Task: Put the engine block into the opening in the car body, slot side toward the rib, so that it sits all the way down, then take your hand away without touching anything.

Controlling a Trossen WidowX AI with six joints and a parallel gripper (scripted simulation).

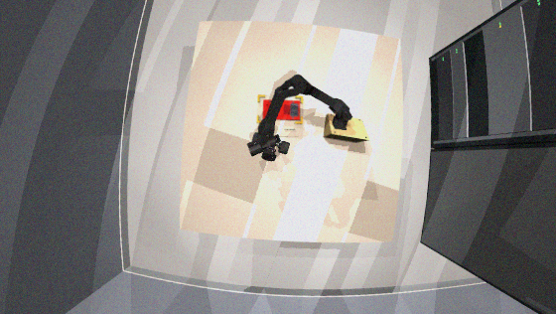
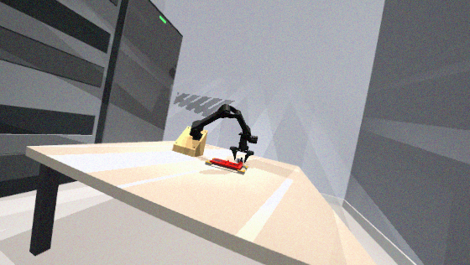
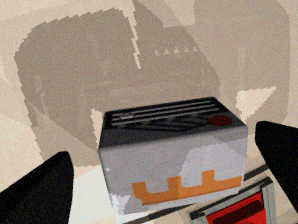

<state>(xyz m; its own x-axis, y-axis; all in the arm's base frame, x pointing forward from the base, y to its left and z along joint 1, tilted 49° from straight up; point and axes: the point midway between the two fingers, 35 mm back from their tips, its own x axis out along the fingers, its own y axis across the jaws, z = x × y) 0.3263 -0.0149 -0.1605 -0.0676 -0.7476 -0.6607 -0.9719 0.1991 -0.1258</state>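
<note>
The engine block lies right at my gripper tip.
</note>
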